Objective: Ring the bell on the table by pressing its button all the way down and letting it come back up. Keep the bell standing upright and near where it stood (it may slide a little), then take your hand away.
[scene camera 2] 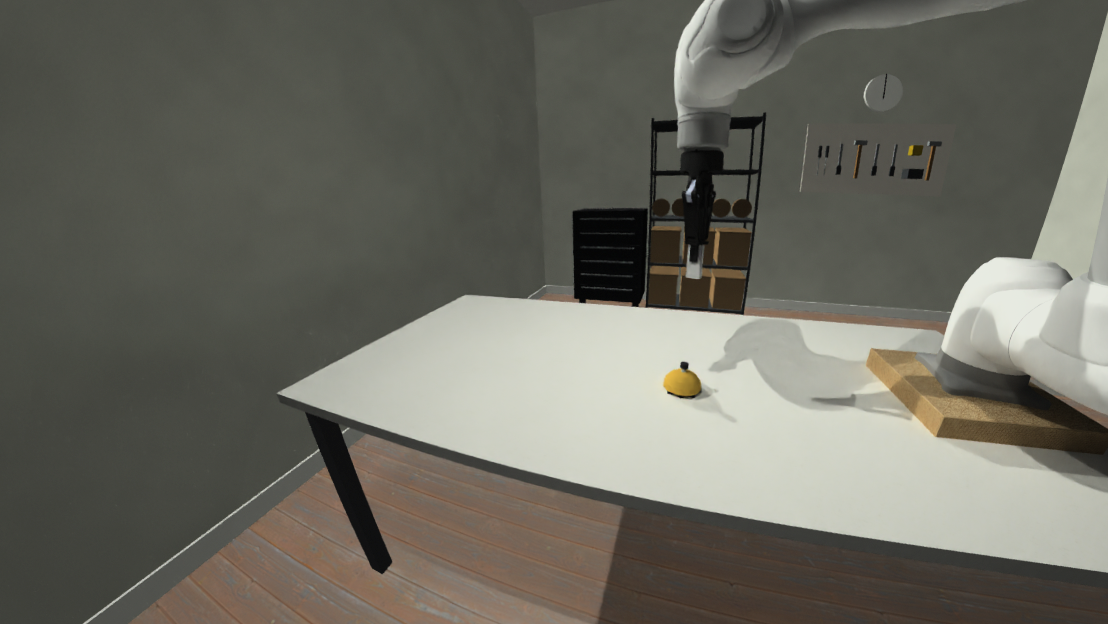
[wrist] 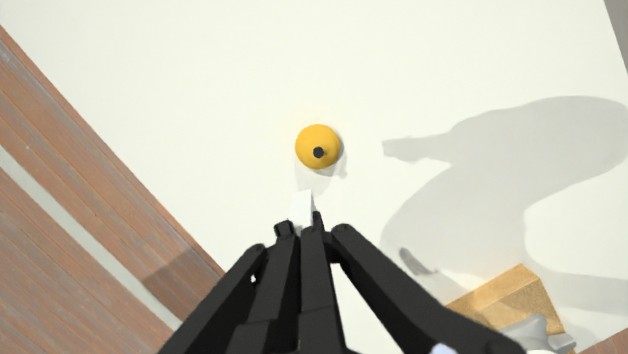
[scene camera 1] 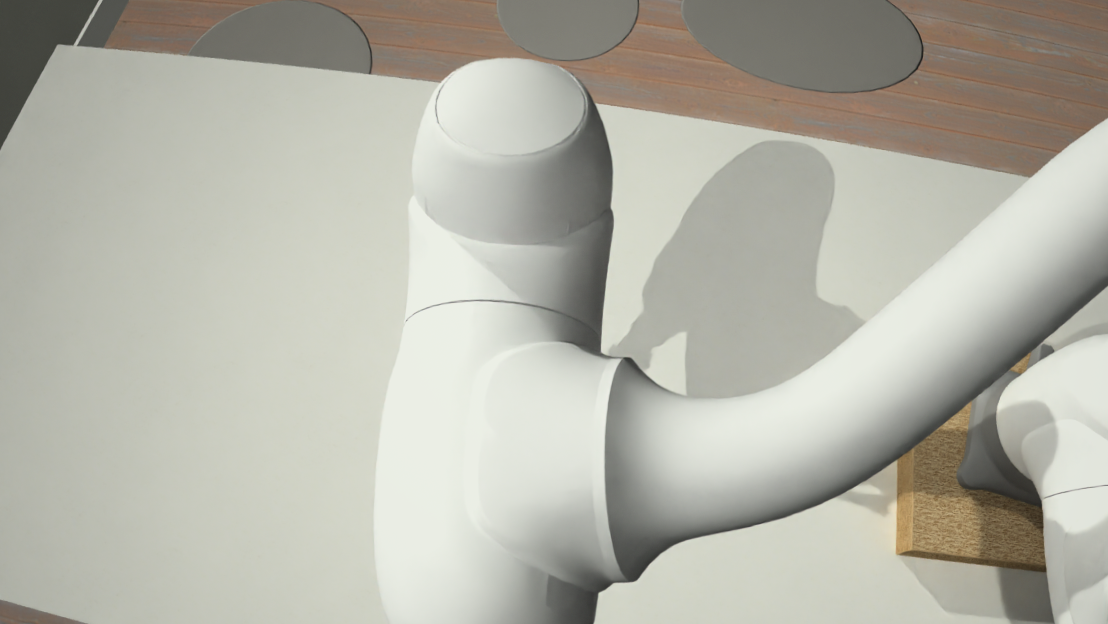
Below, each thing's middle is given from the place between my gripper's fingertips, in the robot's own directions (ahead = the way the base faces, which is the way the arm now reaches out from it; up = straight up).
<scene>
My hand is 23 cm above the yellow dome bell [scene camera 2: 686,383] and 2 cm to the left of it.
</scene>
